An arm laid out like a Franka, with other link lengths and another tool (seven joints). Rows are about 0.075 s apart.
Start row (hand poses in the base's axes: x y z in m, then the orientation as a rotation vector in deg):
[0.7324 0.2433 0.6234 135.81 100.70 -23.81]
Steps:
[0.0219 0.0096 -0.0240 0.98 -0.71 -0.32]
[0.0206 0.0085 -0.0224 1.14 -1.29 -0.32]
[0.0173 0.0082 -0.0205 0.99 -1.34 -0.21]
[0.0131 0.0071 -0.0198 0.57 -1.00 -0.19]
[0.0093 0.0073 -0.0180 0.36 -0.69 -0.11]
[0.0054 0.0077 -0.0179 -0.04 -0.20 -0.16]
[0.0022 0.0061 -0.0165 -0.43 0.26 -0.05]
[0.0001 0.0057 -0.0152 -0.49 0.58 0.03]
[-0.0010 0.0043 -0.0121 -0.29 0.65 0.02]
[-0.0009 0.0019 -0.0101 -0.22 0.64 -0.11]
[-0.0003 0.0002 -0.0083 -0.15 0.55 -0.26]
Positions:
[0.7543 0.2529 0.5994 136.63 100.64 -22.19]
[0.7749 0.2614 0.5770 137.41 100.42 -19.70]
[0.7922 0.2696 0.5565 137.95 100.19 -17.25]
[0.8053 0.2767 0.5367 138.25 99.87 -15.56]
[0.8146 0.2840 0.5187 138.40 99.65 -14.42]
[0.8200 0.2917 0.5008 138.46 99.36 -14.22]
[0.8222 0.2978 0.4843 138.28 99.18 -14.90]
[0.8223 0.3035 0.4691 138.07 99.19 -16.01]
[0.8213 0.3078 0.4570 138.02 99.32 -17.05]
[0.8204 0.3097 0.4469 138.14 99.33 -18.04]
[0.8201 0.3099 0.4386 138.42 99.17 -18.89]

